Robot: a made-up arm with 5 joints. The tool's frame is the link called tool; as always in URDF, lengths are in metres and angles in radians. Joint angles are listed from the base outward.
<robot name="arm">
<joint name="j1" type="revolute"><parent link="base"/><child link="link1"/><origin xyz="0.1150 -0.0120 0.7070" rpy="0.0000 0.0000 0.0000"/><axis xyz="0 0 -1"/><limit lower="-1.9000" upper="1.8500"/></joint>
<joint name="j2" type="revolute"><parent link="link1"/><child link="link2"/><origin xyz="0.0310 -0.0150 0.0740" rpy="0.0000 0.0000 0.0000"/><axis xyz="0 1 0"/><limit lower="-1.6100" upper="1.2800"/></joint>
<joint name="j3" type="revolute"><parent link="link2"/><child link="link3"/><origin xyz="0.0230 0.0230 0.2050" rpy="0.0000 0.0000 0.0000"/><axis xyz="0 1 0"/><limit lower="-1.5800" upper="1.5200"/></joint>
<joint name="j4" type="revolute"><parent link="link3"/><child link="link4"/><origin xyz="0.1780 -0.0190 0.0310" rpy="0.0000 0.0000 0.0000"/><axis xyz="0 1 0"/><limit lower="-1.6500" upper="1.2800"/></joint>
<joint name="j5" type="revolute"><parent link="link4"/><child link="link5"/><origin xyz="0.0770 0.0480 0.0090" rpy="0.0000 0.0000 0.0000"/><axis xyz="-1 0 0"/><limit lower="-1.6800" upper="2.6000"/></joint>
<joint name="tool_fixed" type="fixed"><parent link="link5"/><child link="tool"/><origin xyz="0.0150 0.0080 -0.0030" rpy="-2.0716 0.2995 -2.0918"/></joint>
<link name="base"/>
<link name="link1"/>
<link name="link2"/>
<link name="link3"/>
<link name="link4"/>
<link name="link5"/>
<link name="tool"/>
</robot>
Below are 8 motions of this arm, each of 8 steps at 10 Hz.
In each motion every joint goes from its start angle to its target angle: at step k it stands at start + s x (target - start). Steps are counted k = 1, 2, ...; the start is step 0. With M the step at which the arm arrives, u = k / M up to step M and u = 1 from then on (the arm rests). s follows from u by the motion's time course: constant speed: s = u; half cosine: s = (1 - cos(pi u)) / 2; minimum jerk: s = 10 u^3 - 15 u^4 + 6 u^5.
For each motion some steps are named. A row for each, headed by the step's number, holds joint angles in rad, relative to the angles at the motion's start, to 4 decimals.
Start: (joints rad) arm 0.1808 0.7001 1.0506 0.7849 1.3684
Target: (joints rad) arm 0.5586 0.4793 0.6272 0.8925 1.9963
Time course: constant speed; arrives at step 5
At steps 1, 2, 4, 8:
1: 0.0756 -0.0442 -0.0847 0.0215 0.1256
2: 0.1511 -0.0883 -0.1694 0.0430 0.2512
4: 0.3022 -0.1766 -0.3387 0.0861 0.5023
8: 0.3778 -0.2208 -0.4234 0.1076 0.6279

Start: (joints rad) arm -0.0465 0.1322 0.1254 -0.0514 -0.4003
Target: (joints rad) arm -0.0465 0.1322 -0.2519 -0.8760 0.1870
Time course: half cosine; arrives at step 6
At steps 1, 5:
1: 0.0000 0.0000 -0.0253 -0.0552 0.0393
5: 0.0000 0.0000 -0.3520 -0.7694 0.5480

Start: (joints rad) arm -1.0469 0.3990 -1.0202 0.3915 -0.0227
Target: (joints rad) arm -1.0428 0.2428 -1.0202 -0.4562 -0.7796
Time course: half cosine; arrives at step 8
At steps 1, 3, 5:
1: 0.0002 -0.0059 0.0000 -0.0323 -0.0288
3: 0.0013 -0.0482 0.0000 -0.2616 -0.2336
5: 0.0028 -0.1080 0.0000 -0.5861 -0.5233

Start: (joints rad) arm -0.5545 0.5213 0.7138 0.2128 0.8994
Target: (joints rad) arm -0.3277 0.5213 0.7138 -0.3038 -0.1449
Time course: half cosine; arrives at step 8
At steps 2, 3, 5, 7, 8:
2: 0.0332 0.0000 0.0000 -0.0757 -0.1529
3: 0.0700 0.0000 0.0000 -0.1595 -0.3223
5: 0.1568 0.0000 0.0000 -0.3571 -0.7220
7: 0.2182 0.0000 0.0000 -0.4969 -1.0046
8: 0.2268 0.0000 0.0000 -0.5166 -1.0443

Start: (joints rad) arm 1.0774 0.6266 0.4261 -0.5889 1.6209
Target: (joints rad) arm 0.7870 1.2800 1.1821 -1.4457 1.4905
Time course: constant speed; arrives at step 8
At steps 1, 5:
1: -0.0363 0.0817 0.0945 -0.1071 -0.0163
5: -0.1815 0.4084 0.4725 -0.5355 -0.0815

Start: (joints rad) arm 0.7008 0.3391 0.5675 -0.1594 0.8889
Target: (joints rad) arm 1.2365 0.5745 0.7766 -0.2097 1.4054
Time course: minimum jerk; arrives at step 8
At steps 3, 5, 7, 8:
3: 0.1474 0.0648 0.0575 -0.0138 0.1421
5: 0.3883 0.1706 0.1516 -0.0365 0.3744
7: 0.5271 0.2316 0.2057 -0.0495 0.5082
8: 0.5357 0.2354 0.2091 -0.0503 0.5165

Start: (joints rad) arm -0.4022 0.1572 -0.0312 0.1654 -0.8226
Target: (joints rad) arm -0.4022 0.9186 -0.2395 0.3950 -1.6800
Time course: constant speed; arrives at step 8
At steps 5, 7, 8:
5: 0.0000 0.4759 -0.1302 0.1435 -0.5359
7: 0.0000 0.6662 -0.1823 0.2009 -0.7502
8: 0.0000 0.7614 -0.2083 0.2296 -0.8574

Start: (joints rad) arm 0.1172 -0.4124 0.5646 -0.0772 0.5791
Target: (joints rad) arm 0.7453 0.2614 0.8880 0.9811 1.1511
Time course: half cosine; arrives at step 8
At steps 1, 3, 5, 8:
1: 0.0239 0.0256 0.0123 0.0403 0.0218
3: 0.1939 0.2080 0.0998 0.3267 0.1766
5: 0.4342 0.4658 0.2236 0.7316 0.3954
8: 0.6281 0.6738 0.3234 1.0583 0.5720

